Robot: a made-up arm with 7 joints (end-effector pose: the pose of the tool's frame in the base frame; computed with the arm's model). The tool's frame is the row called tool. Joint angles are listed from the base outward.
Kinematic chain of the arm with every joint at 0, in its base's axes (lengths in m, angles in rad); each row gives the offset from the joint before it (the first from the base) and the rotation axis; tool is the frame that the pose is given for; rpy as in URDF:
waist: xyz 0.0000 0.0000 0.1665 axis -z
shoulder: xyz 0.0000 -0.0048 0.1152 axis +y
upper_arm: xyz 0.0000 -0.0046 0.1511 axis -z
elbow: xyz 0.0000 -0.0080 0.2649 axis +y
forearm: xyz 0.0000 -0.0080 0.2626 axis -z
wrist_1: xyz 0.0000 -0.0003 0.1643 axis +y
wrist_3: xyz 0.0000 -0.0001 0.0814 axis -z
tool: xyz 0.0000 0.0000 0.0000 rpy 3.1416 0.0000 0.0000
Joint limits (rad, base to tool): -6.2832..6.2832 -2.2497..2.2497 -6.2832..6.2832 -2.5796..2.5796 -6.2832..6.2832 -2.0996..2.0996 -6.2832..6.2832
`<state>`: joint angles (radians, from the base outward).
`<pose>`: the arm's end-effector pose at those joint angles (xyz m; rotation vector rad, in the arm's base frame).
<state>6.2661 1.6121 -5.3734 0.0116 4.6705 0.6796 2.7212</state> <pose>0.9039 0.0245 0.2142 0.8161 -0.6635 -0.7016</pose>
Working (the frame after each row of the table, in the pose's form):
after waist: 0.0000 0.0000 0.1665 0.0000 0.0000 0.0171
after shoulder: 0.0001 -0.0048 0.2817 -0.0138 1.6121 0.0132
after upper_arm: 0.1511 -0.0068 0.2755 -0.7403 1.4814 -0.6860
after elbow: 0.4161 -0.0072 0.2708 -0.7374 1.4920 -0.6913
after forearm: 0.6787 -0.0100 0.2644 0.5605 1.5487 0.5457
after wrist_1: 0.8428 -0.0090 0.2563 0.3886 2.1865 0.7862
after wrist_3: 0.9039 0.0245 0.2142 -2.0587 0.8368 -0.7913

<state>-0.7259 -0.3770 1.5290 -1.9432 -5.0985 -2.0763 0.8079</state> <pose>-0.2723 0.2175 0.5268 -2.1783 -0.6744 1.8686</pose>
Working (the frame after each row of the table, in the pose's form):
after waist: 0.0000 0.0000 0.1665 0.0000 0.0000 0.7259
after shoulder: 0.0032 -0.0036 0.2817 0.1368 -0.3602 0.7171
after upper_arm: -0.0354 -0.0440 0.4222 0.3498 -0.1661 -0.7934
after elbow: -0.1136 -0.1139 0.6655 -0.5495 -1.9639 -0.8836
after forearm: -0.2620 0.0808 0.5700 0.7344 -2.2195 -1.5443
after wrist_1: -0.3514 0.2057 0.5118 0.7850 1.2636 1.1618
after wrist_3: -0.2723 0.2175 0.5268 0.2123 1.3863 0.5003

